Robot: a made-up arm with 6 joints.
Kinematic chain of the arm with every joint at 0, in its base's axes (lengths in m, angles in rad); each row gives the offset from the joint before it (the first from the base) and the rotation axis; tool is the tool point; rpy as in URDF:
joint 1: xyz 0 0 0.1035 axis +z
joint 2: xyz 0 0 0 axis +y
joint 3: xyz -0.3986 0 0.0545 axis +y
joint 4: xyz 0.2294 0 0.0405 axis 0.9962 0 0.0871
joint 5: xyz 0 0 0 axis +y
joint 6: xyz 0.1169 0 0.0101 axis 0.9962 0 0.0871
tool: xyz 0 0 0 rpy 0 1.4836 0
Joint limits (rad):
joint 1: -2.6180..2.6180
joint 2: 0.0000..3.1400
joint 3: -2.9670..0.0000
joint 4: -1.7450..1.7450
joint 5: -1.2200..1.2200
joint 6: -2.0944..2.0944
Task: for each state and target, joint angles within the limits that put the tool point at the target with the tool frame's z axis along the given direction. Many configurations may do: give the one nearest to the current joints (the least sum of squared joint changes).
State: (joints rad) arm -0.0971 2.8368 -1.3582 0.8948 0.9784 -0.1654
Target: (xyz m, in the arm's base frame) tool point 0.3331 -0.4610 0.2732 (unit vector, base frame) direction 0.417 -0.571 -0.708
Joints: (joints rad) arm -0.9460 2.1359 -1.7244 0.0094 0.4618 -0.1654
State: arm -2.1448 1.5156 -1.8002 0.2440 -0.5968 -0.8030
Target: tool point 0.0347 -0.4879 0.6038 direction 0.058 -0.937 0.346
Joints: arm -1.4972 1.8588 -2.0954 0.3582 -0.0314 -0.8030
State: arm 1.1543 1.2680 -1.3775 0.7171 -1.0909 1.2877
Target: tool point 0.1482 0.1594 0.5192 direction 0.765 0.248 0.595
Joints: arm 1.1488 1.2210 -0.8424 0.6884 -1.2178 1.2877
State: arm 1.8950 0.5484 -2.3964 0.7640 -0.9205 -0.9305
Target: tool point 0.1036 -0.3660 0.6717 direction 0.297 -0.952 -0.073
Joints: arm 1.8349 1.0550 -2.9635 0.0407 -1.2193 -0.9305
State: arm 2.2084 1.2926 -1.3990 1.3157 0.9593 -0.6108
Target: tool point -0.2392 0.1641 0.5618 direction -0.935 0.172 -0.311
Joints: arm 2.3033 1.3855 -1.6216 0.8267 0.9082 -0.6108
